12 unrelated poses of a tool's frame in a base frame.
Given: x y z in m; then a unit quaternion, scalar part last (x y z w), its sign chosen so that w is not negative.
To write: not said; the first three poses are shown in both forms.
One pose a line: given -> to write
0.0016 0.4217 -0.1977 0.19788 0.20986 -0.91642 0.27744 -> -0.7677 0.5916 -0.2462 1.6; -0.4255 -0.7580 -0.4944 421.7; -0.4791 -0.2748 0.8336 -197.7; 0 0 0 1
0.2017 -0.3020 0.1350 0.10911 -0.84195 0.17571 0.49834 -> -0.4795 -0.3589 -0.8008 201.7; -0.0086 0.9144 -0.4046 -302.0; 0.8775 -0.1871 -0.4416 135.0; 0 0 0 1
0.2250 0.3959 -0.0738 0.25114 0.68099 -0.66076 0.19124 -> -0.8007 0.5948 -0.0714 225.0; 0.0893 0.0006 -0.9960 395.9; -0.5924 -0.8039 -0.0536 -73.8; 0 0 0 1
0.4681 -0.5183 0.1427 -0.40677 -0.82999 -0.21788 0.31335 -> -0.4727 0.8118 -0.3429 468.1; 0.5387 0.5741 0.6166 -518.3; 0.6974 0.1068 -0.7087 142.7; 0 0 0 1
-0.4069 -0.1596 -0.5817 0.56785 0.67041 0.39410 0.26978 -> -0.2095 0.5487 0.8093 -406.9; 0.9740 0.0445 0.2220 -159.6; 0.0859 0.8348 -0.5438 -581.7; 0 0 0 1
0.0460 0.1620 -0.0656 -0.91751 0.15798 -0.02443 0.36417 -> 0.9489 -0.2721 0.1599 46.0; -0.3077 -0.6848 0.6605 162.0; -0.0702 -0.6760 -0.7336 -65.6; 0 0 0 1
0.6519 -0.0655 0.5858 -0.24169 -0.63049 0.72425 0.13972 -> -0.8441 0.1024 -0.5263 651.9; 0.5072 -0.1659 -0.8457 -65.5; -0.1739 -0.9808 0.0881 585.8; 0 0 0 1
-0.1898 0.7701 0.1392 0.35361 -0.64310 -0.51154 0.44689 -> -0.3505 0.0024 -0.9366 -189.8; -0.9120 0.2266 0.3419 770.1; 0.2130 0.9740 -0.0772 139.2; 0 0 0 1
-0.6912 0.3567 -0.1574 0.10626 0.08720 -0.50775 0.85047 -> 0.4692 0.8822 0.0404 -691.2; -0.8451 0.4618 -0.2693 356.7; -0.2562 0.0922 0.9622 -157.4; 0 0 0 1
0.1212 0.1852 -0.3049 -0.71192 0.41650 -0.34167 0.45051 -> 0.4196 -0.2852 0.8618 121.2; -0.9009 -0.2471 0.3568 185.2; 0.1112 -0.9261 -0.3606 -304.9; 0 0 0 1
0.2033 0.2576 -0.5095 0.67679 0.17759 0.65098 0.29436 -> 0.0894 -0.1429 0.9857 203.3; 0.6236 -0.7636 -0.1672 257.6; 0.7766 0.6297 0.0208 -509.5; 0 0 0 1
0.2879 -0.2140 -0.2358 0.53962 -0.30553 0.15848 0.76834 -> 0.7631 -0.5733 -0.2985 287.9; -0.0862 0.3674 -0.9261 -214.0; 0.6405 0.7324 0.2309 -235.8; 0 0 0 1
